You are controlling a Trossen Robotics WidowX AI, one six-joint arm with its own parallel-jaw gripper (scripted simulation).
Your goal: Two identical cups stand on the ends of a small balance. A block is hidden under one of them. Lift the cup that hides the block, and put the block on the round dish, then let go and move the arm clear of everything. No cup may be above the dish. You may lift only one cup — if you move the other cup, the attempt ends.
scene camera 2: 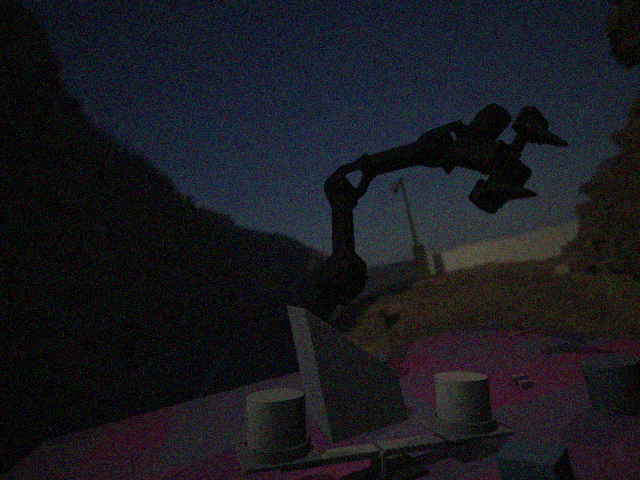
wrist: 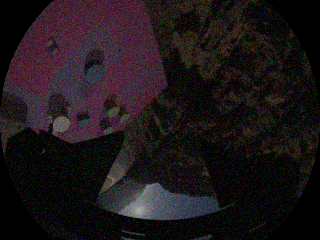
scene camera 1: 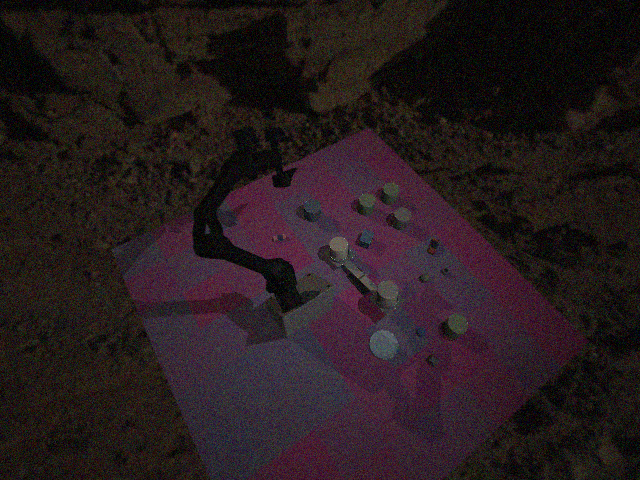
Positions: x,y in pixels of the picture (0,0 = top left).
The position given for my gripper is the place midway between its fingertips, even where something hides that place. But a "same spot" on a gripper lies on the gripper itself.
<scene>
my gripper: scene camera 2 551,169; wrist; scene camera 1
same spot on my gripper: (wrist: pixel 82 167) = (scene camera 1: pixel 283 172)
</scene>
